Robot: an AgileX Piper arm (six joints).
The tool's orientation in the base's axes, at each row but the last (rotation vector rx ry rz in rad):
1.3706, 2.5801, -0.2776
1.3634, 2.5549, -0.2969
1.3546, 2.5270, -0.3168
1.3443, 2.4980, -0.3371
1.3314, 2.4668, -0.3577
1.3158, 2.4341, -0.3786
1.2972, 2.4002, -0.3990
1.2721, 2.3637, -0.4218
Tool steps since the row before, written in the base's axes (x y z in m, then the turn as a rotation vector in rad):
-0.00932, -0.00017, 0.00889, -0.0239, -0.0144, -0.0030
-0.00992, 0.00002, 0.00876, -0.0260, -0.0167, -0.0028
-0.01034, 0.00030, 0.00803, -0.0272, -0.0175, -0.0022
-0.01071, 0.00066, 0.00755, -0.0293, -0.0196, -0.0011
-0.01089, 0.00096, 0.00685, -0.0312, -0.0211, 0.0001
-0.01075, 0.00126, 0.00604, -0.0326, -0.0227, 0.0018
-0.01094, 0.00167, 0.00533, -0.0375, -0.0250, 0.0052
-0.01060, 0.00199, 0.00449, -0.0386, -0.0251, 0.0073
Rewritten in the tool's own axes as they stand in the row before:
0.00258, -0.00846, -0.00937, 0.0025, -0.0276, 0.0044
0.00280, -0.00888, -0.00941, 0.0017, -0.0306, 0.0046
0.00315, -0.00905, -0.00892, 0.0015, -0.0321, 0.0042
0.00346, -0.00916, -0.00873, 0.0006, -0.0351, 0.0036
0.00372, -0.00912, -0.00833, 0.0000, -0.0376, 0.0027
0.00387, -0.00880, -0.00782, -0.0012, -0.0397, 0.0016
0.00426, -0.00869, -0.00756, -0.0020, -0.0453, -0.0015
0.00441, -0.00816, -0.00711, -0.0026, -0.0464, -0.0035

